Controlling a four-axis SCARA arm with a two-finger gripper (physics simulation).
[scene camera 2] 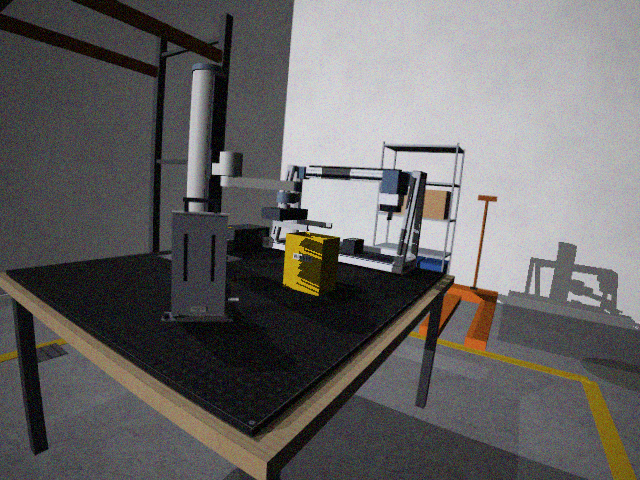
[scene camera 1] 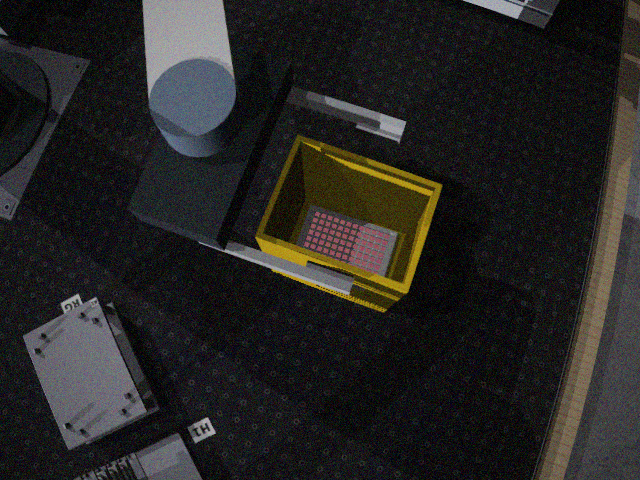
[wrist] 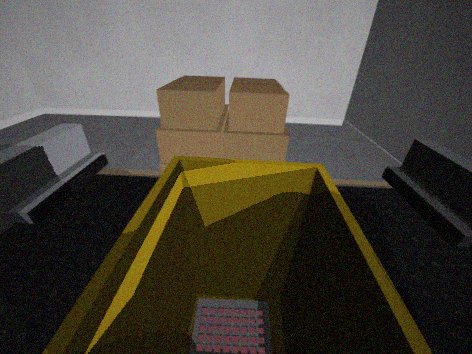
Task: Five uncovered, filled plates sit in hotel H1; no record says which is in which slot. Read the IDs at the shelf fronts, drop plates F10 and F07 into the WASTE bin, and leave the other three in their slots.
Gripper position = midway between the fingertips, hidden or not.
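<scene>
There is a plate [scene camera 1: 364,245] that I can see, and along with the plate I see my own gripper [scene camera 1: 378,205]. My gripper is visible to me in scene camera 2 [scene camera 2: 320,227] too.
</scene>
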